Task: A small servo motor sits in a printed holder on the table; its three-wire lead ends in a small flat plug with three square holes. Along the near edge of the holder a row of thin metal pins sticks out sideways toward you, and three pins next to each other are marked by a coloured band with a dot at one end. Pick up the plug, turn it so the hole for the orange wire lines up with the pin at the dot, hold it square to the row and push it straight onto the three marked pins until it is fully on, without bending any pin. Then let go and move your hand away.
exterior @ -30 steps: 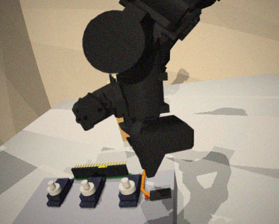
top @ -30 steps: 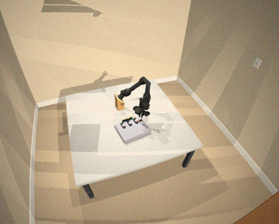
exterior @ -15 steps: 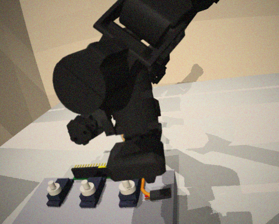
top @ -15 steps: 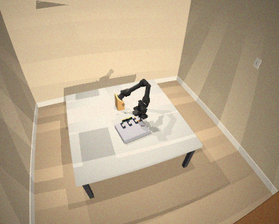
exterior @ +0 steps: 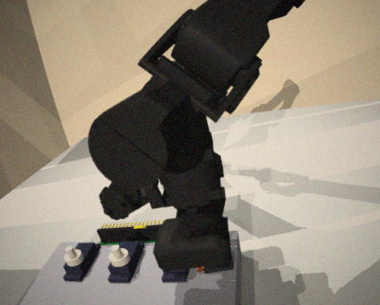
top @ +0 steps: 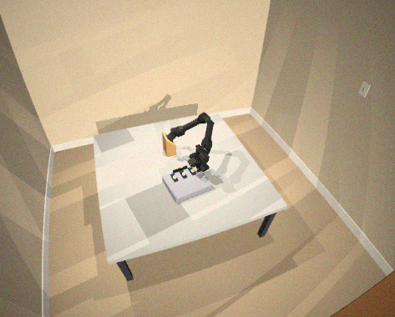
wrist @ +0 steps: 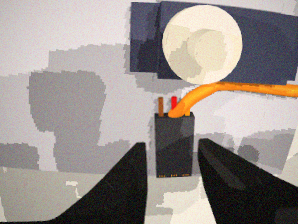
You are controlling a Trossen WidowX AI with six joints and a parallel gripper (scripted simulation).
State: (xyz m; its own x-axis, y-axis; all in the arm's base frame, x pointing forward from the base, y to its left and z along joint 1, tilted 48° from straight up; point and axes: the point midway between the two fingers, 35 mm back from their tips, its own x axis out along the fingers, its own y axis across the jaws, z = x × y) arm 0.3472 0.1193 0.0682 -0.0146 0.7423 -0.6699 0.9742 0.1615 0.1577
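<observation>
The yellow band is 5 cm behind my gripper tip, 12 cm to the right of it and 1 cm above it. Round my gripper tip: grey printed holder: 10 cm ahead, 11 cm to the right, 4 cm below; then black header: 5 cm behind, 13 cm to the right.
</observation>
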